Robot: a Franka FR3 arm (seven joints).
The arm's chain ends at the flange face. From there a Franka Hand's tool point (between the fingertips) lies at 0.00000 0.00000 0.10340 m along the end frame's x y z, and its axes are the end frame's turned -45 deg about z.
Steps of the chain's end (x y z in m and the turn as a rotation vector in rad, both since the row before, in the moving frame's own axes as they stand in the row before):
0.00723, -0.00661, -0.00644, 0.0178, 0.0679, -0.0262
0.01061, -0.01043, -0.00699, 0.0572, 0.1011, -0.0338
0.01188, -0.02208, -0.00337, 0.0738, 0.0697, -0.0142
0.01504, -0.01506, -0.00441, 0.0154, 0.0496, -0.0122
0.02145, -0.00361, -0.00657, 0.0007, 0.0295, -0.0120
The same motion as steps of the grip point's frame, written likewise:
0.01609, 0.00402, -0.00669, -0.0354, 0.0606, -0.0262
0.02648, 0.00313, -0.00769, -0.0310, 0.1119, -0.0338
0.03448, -0.00759, -0.00390, 0.0029, 0.1015, -0.0142
0.02605, 0.00246, -0.00455, -0.0242, 0.0460, -0.0122
0.01994, 0.01471, -0.00662, -0.0204, 0.0214, -0.0120

